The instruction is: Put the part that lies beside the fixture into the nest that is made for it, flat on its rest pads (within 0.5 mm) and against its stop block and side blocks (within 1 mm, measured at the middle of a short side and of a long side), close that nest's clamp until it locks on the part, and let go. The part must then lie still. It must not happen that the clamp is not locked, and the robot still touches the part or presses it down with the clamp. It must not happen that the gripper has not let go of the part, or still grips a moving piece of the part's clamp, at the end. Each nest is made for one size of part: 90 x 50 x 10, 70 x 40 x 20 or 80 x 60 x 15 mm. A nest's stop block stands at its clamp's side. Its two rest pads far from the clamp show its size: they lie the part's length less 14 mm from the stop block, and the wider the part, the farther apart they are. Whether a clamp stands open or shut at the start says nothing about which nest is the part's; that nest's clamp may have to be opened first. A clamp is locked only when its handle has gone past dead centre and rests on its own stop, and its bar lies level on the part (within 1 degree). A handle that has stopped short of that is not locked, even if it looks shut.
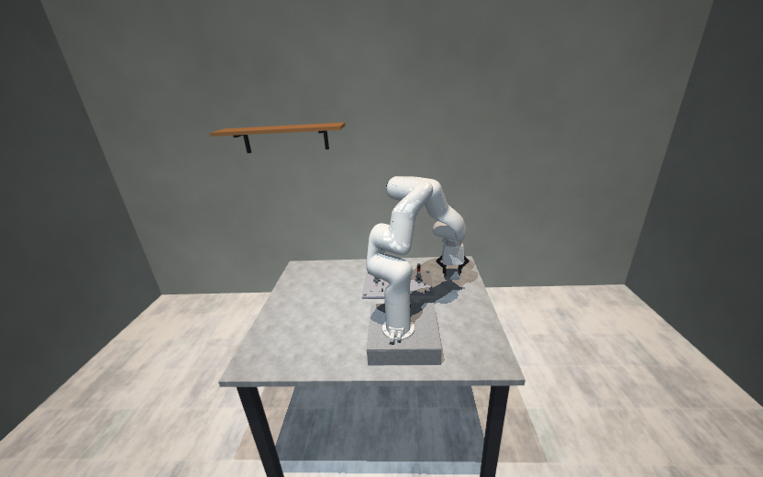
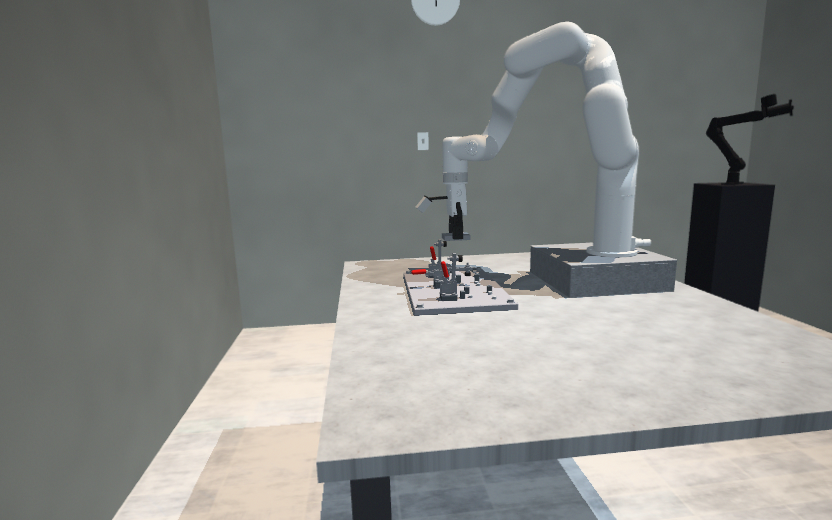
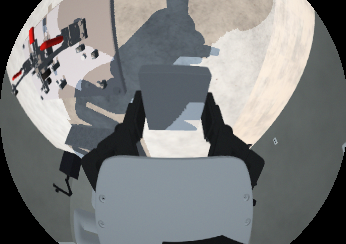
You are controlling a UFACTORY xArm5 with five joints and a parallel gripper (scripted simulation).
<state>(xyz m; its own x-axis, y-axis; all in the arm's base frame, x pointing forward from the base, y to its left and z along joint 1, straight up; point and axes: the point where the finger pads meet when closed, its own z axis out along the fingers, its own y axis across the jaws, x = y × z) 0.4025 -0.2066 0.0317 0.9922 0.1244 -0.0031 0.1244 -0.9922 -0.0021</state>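
Right now the grey fixture plate is 270 mm to the left of my hand, 100 mm below it and 20 mm ahead of it. Also, from my hand: grey block part: 10 mm below.
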